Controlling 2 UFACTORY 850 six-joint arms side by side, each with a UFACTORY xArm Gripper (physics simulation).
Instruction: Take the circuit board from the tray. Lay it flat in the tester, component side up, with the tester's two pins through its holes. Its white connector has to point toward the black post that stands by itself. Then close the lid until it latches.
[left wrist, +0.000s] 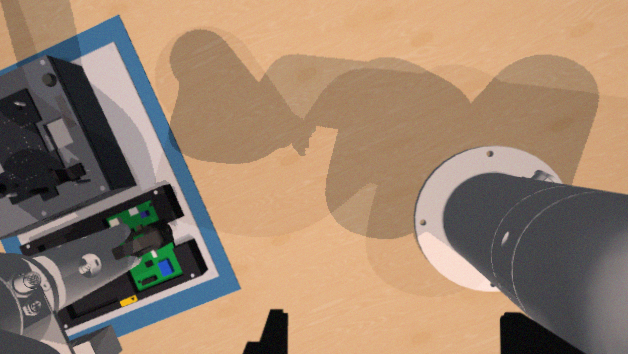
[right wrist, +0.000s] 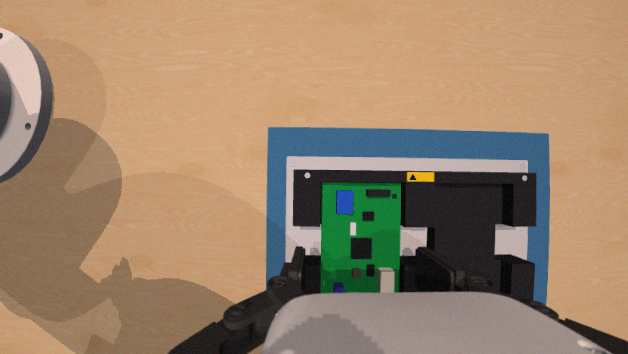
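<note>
The green circuit board (right wrist: 340, 250) (left wrist: 152, 270) lies flat, component side up, in the black tray (right wrist: 360, 177) (left wrist: 197, 257). Its white connector (right wrist: 386, 281) (left wrist: 114, 223) is at the board's lower right in the right wrist view. My right gripper (right wrist: 360, 265) (left wrist: 136, 243) is open, one finger on each side of the board. The dark grey tester (left wrist: 107, 145) stands beside the tray, its interior partly showing at the left of the left wrist view. A dark round feature (left wrist: 49, 79) is at its corner; I cannot tell whether it is the lone post. My left gripper (left wrist: 395, 332) is open and empty above the table.
A white base plate with a blue border (left wrist: 220, 270) (right wrist: 280, 145) lies under tester and tray. A yellow warning label (left wrist: 128, 301) (right wrist: 420, 177) is on the tray's edge. A round arm base (left wrist: 430, 245) (right wrist: 42, 100) stands apart from them on the wooden table.
</note>
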